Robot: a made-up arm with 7 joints.
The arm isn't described. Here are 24 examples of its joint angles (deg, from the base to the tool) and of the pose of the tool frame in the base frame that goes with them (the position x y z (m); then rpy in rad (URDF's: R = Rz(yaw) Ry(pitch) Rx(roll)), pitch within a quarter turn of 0, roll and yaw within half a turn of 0).
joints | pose
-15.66 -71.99 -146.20 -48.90 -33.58 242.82 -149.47 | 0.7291 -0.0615 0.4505 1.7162 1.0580 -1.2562
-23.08 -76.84 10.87 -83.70 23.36 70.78 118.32 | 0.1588 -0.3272 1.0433 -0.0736 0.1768 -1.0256
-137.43 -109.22 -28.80 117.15 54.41 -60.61 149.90 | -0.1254 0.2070 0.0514 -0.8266 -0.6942 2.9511
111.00 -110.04 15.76 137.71 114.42 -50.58 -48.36 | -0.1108 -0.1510 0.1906 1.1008 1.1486 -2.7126
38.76 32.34 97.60 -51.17 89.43 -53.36 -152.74 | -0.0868 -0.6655 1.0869 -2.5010 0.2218 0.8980
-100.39 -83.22 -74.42 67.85 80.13 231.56 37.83 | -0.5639 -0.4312 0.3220 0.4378 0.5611 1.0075
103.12 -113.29 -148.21 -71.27 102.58 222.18 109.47 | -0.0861 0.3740 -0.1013 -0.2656 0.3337 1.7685
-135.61 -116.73 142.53 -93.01 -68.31 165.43 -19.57 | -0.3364 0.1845 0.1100 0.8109 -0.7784 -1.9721
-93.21 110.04 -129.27 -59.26 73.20 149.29 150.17 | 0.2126 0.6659 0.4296 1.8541 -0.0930 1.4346
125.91 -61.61 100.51 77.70 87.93 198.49 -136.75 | -0.4331 0.0745 0.8055 2.7630 -0.3029 2.8194
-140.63 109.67 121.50 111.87 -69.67 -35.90 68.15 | 0.3905 -0.1923 0.1266 -0.3304 0.0705 -0.1889
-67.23 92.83 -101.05 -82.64 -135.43 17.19 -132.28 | 0.2430 0.5458 0.6844 -2.7385 0.9259 3.1046
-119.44 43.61 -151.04 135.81 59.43 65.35 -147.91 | -0.0667 0.3475 0.2431 -2.9660 -0.7056 2.9581
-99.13 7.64 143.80 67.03 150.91 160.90 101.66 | 0.1314 0.4453 0.9379 2.3784 0.4269 2.0145
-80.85 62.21 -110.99 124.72 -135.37 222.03 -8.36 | -0.5533 0.1892 0.5330 0.8284 0.0084 1.1223
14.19 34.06 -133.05 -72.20 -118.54 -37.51 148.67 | 0.0163 0.2914 1.0664 2.8269 0.2729 -0.9786
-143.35 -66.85 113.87 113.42 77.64 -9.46 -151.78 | 0.1983 -0.2881 0.7624 0.8320 -0.0560 -3.0661
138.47 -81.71 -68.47 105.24 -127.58 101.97 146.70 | 0.0394 0.6031 0.1809 2.1604 -0.2648 1.8736
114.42 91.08 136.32 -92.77 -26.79 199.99 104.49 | 0.4452 -0.1700 0.7644 2.5182 -0.8212 2.7225
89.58 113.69 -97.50 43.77 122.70 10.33 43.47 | 0.5323 -0.7389 0.1941 0.9451 -0.0964 -0.1229
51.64 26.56 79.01 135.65 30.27 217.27 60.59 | -0.1283 0.1120 0.5619 0.0436 -0.0135 -0.1572
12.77 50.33 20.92 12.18 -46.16 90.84 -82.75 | -0.7097 -0.2093 1.0218 -0.6845 -0.1420 1.4944
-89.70 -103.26 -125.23 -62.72 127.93 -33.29 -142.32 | 0.2108 -0.5499 -0.0658 -2.4650 -1.2847 1.5241
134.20 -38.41 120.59 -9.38 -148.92 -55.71 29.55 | -0.1776 0.6364 1.1576 2.8719 0.0015 1.3560
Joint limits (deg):
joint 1: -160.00..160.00
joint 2: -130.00..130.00
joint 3: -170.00..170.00
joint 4: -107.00..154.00
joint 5: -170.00..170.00
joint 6: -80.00..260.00
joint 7: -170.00..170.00
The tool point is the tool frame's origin. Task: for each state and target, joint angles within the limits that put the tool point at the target. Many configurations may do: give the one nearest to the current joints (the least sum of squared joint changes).
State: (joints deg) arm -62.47 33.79 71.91 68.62 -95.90 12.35 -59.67
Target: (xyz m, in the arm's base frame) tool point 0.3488 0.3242 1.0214
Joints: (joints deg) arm -60.70 31.11 64.47 89.19 -94.67 11.30 -59.67
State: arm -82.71 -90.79 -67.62 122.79 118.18 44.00 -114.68
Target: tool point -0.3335 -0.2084 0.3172
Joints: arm -55.95 -80.67 -70.48 136.27 116.33 52.35 -114.68
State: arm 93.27 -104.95 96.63 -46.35 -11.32 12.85 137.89
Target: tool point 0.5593 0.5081 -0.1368
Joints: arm 69.80 -128.04 98.51 -24.17 -11.16 10.56 137.89
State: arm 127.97 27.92 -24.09 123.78 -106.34 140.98 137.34
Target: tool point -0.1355 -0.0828 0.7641
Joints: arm 146.33 55.00 16.07 143.31 -115.95 141.90 137.34
